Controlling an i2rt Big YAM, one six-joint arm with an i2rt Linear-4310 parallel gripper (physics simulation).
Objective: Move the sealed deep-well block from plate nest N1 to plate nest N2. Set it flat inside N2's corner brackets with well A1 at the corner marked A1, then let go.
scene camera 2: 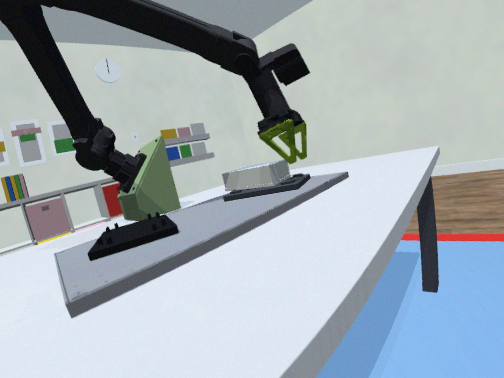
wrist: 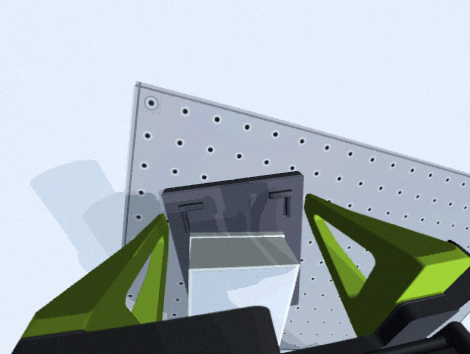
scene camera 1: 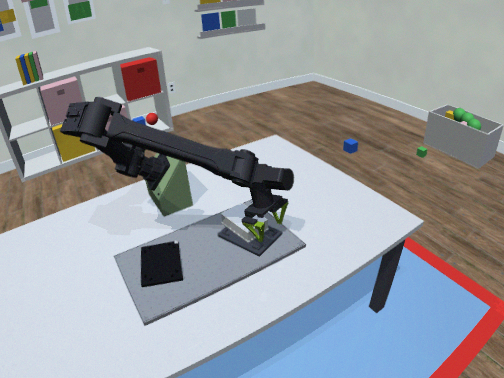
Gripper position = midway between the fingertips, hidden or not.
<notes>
My gripper (scene camera 2: pixel 299 160) is open and holds nothing. Also in view: a deep-well block (scene camera 1: pixel 231 218). Also in view: a black nest plate (scene camera 2: pixel 296 181).
The deep-well block is seen too in the wrist view (wrist: pixel 227 270). My gripper shows as well in the wrist view (wrist: pixel 237 210) and in scene camera 1 (scene camera 1: pixel 270 232).
</notes>
